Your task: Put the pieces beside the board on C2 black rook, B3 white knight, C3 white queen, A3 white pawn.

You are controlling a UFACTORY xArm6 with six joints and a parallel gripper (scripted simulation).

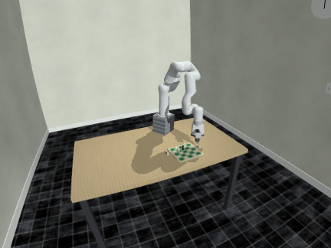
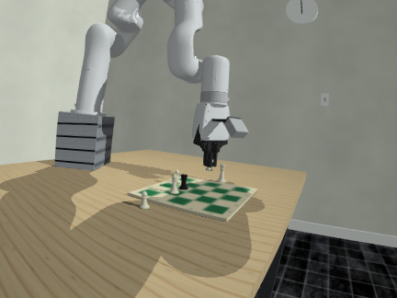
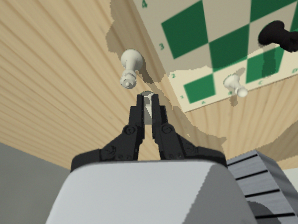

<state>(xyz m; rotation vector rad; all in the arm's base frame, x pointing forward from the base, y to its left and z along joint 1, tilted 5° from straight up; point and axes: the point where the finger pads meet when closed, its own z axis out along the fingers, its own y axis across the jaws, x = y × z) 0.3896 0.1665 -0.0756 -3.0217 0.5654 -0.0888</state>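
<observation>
Right now my hand is 50 mm short of the chessboard, 130 mm to the left of it and 60 mm above it. From my hand the other things lie so: white knight: 20 mm ahead, 180 mm to the right, 30 mm below; black rook: 10 mm ahead, 140 mm to the right, 40 mm below.
</observation>
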